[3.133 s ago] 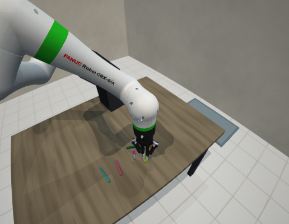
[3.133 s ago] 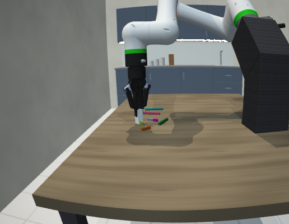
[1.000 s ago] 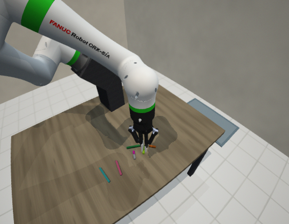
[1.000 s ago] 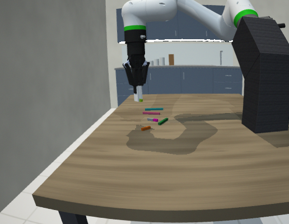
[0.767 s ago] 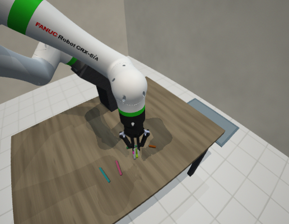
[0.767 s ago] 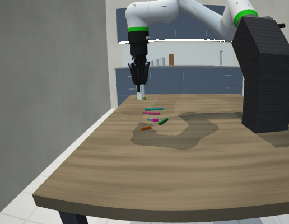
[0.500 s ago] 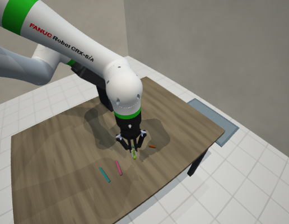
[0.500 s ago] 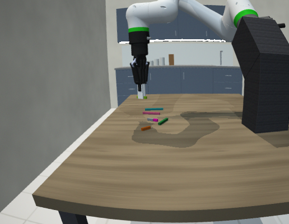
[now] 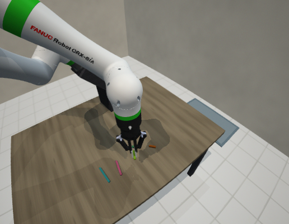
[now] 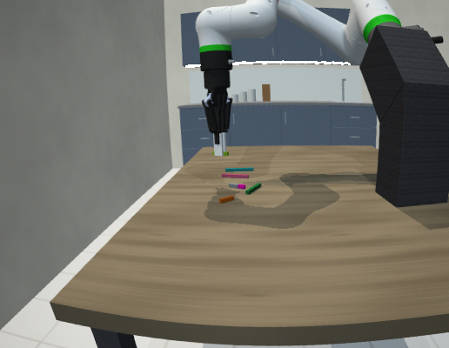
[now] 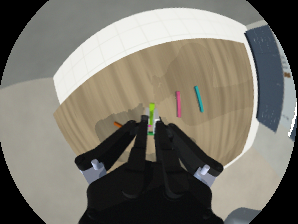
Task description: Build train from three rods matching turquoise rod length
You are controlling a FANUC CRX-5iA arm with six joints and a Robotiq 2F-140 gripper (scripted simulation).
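Right now my hand is 4 cm past the grey rod, 1 cm to the right of it and 12 cm above it. From my hand the other things lie so: magenta rod: 6 cm behind, 2 cm to the left, 12 cm below; then pink rod: 2 cm behind, 9 cm to the right, 12 cm below; then lime rod: 3 cm below.
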